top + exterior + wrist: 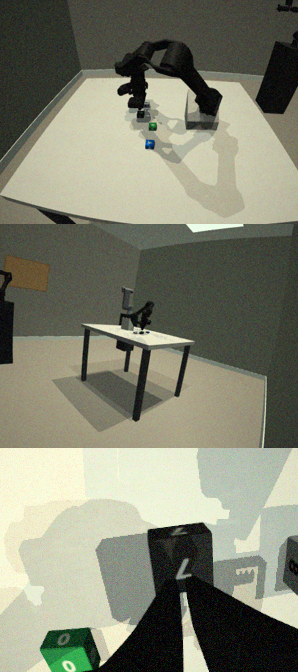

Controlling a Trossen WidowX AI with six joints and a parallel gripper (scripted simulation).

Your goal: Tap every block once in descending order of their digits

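Right now the black block marked 7 is 3 cm below my gripper tip. The rest, counted from my gripper tip: blue block 18 cm to the left, 7 cm behind, 3 cm below; green block 8 cm to the left, 7 cm behind, 3 cm below.
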